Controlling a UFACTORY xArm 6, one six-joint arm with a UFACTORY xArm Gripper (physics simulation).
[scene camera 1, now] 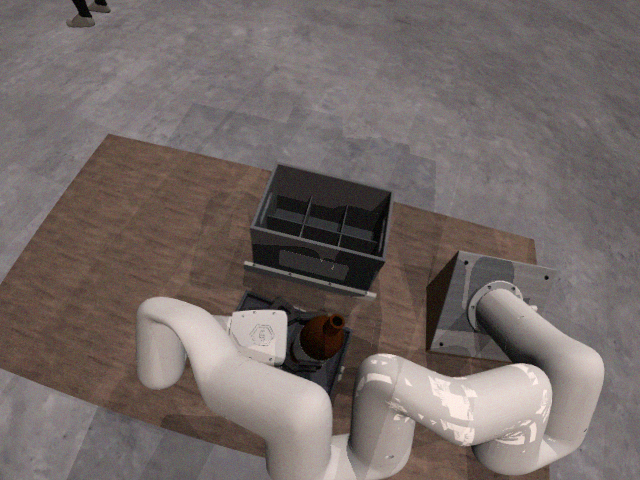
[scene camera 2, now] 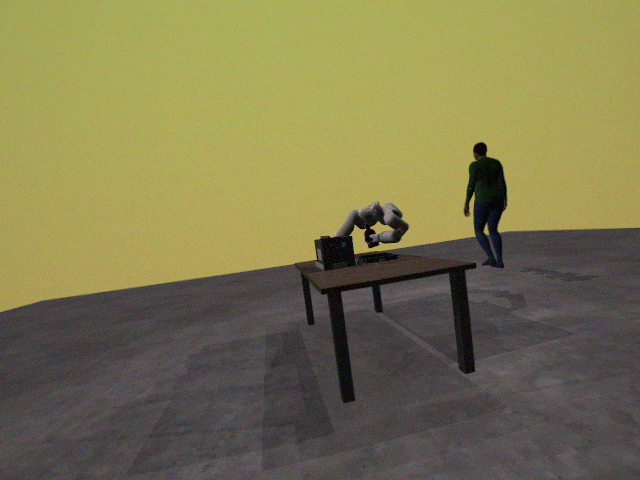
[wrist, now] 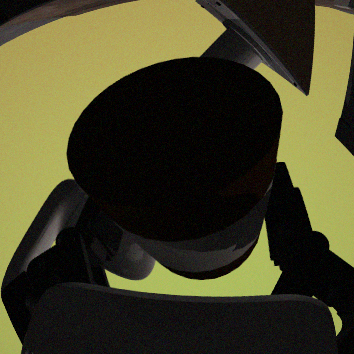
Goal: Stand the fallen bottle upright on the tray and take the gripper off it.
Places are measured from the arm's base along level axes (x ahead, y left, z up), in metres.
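Pixels of known places: gripper, fingertip midpoint: [scene camera 2: 370, 238]; arm's base, link origin: [scene camera 1: 494, 307] [scene camera 2: 335, 244] [wrist: 248, 40].
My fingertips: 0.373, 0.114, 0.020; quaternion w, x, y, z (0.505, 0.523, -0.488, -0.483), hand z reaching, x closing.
Observation:
For each thing: its top centre in the pictures, then the offset to it from my fingertips, as dx, dy, dz. "spot": a spot on its surface instead. Level surfaces: height alone.
- brown bottle, top centre: [wrist: 201, 270] [scene camera 1: 327, 324] [scene camera 2: 368, 223] +0.002, -0.002, +0.101
- dark tray, top centre: [scene camera 1: 282, 350] [scene camera 2: 376, 255] +0.068, -0.007, -0.108
- bottle's dark base, surface spot: [wrist: 175, 145] spot: +0.037, +0.002, -0.049
- dark crate, top centre: [scene camera 1: 327, 207] [scene camera 2: 331, 238] +0.011, -0.273, +0.042
- wooden table, surface height: dz -0.134
- pale strip, surface spot: [scene camera 1: 310, 280] spot: +0.024, -0.172, -0.104
The brown bottle [scene camera 1: 323, 335] [scene camera 2: 369, 235] with a pale label is roughly upright, neck up, and held in the air above the dark tray [scene camera 1: 251, 301] [scene camera 2: 385, 256]. In the wrist view the bottle's dark base [wrist: 175, 145] fills the middle. My gripper [scene camera 1: 305, 342] [scene camera 2: 371, 238] [wrist: 193, 183] reaches it from the side, roughly level, and is shut on the bottle's body, with one finger on each side. In scene camera 2 a gap shows between the bottle's base and the tray. The arm's wrist hides part of the tray in scene camera 1.
A dark crate [scene camera 1: 266, 253] [scene camera 2: 338, 251] with dividers stands close behind the tray on the wooden table [scene camera 1: 155, 206] [scene camera 2: 413, 264]. A pale strip [scene camera 1: 310, 280] runs along the crate's front. The arm's base block [scene camera 1: 449, 310] [wrist: 292, 40] is at the right. A person [scene camera 2: 487, 180] stands beyond the table.

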